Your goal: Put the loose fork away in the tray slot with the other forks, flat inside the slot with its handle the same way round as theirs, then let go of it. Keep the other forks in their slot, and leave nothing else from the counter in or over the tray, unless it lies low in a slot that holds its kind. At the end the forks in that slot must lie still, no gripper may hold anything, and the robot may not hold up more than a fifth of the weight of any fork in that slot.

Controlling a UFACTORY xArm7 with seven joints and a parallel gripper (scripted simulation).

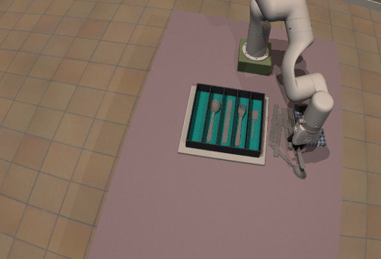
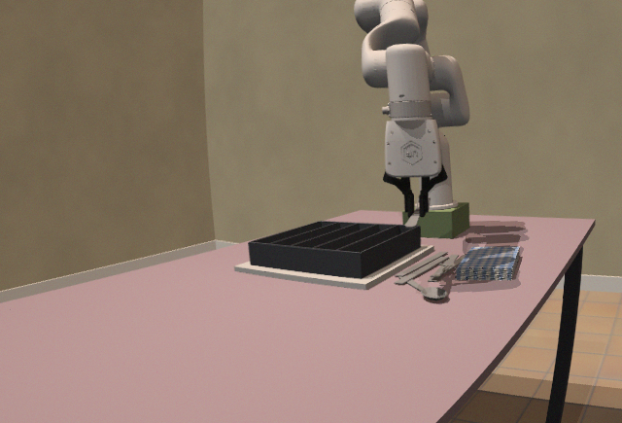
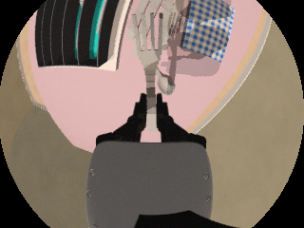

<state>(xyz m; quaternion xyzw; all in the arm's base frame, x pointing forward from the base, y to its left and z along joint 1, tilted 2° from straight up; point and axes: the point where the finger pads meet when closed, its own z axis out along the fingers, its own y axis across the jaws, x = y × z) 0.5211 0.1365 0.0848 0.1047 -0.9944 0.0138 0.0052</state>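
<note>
My hand is 16 cm past the tray, 26 cm to the left of it and 11 cm above it. Round my hand: blue checked napkin: 17 cm behind, 11 cm to the left, 15 cm below.
</note>
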